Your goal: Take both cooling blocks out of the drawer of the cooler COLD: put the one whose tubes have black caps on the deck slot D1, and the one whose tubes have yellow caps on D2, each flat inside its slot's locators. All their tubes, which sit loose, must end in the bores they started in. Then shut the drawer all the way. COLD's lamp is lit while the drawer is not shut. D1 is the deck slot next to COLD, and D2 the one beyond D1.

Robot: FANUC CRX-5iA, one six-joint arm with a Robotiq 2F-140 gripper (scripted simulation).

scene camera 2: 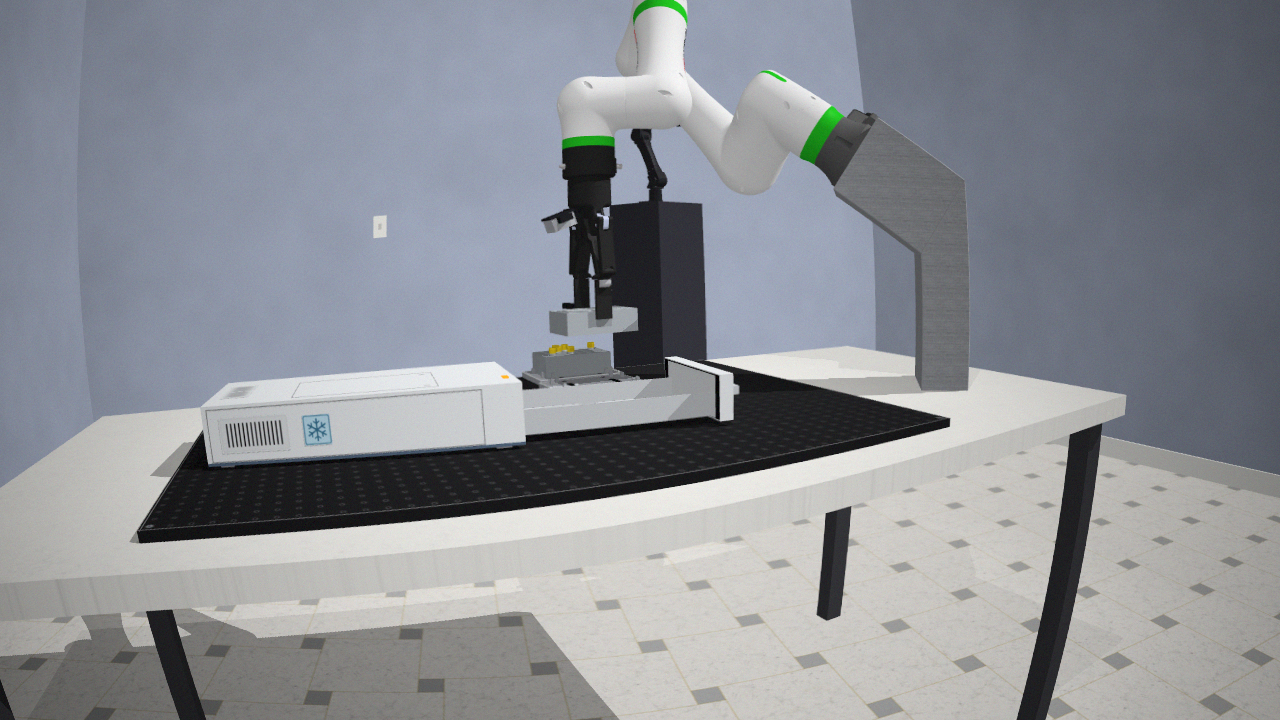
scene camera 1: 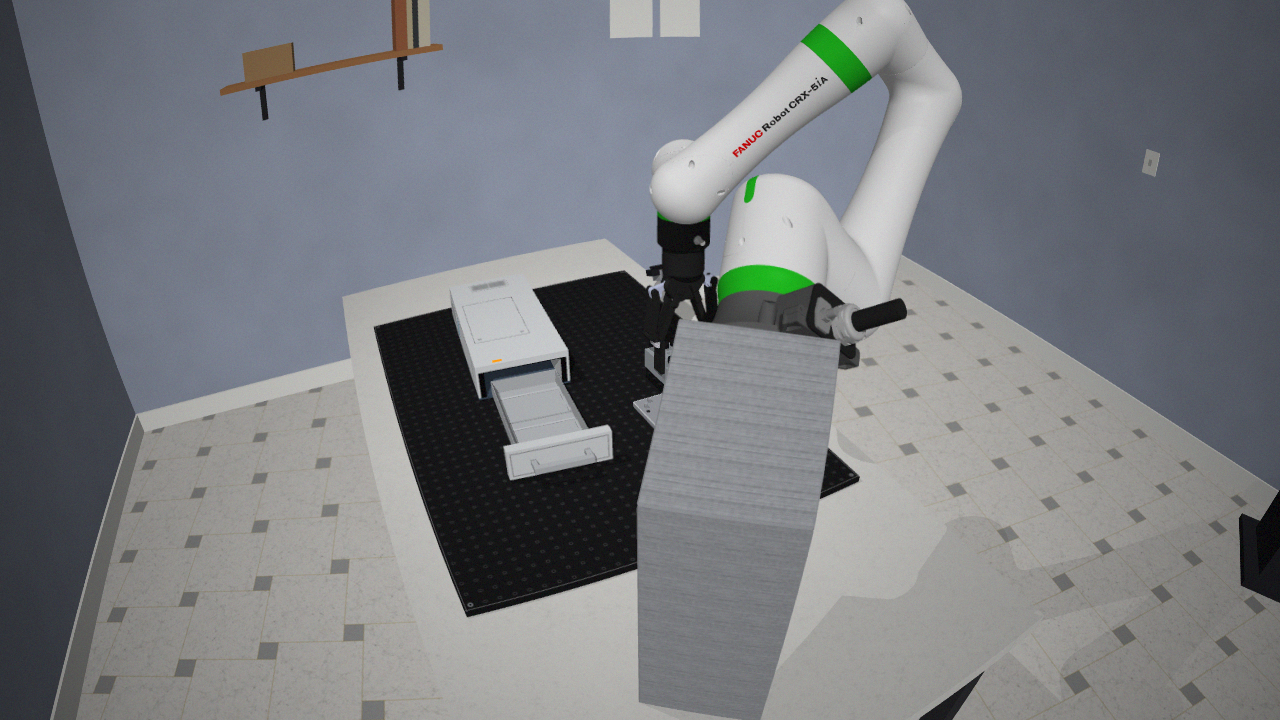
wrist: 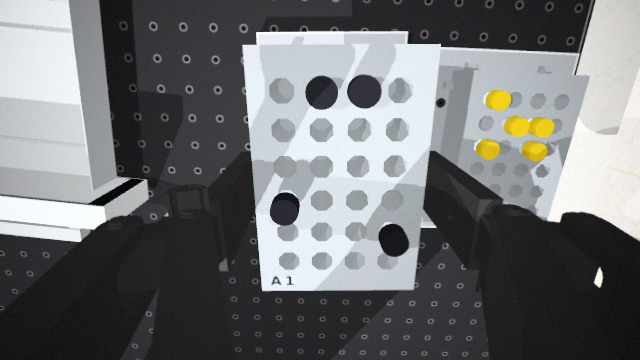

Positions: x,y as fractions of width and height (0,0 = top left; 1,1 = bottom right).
Labels:
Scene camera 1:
my gripper: 0.53,0.51
white cooler: 0.39,0.45

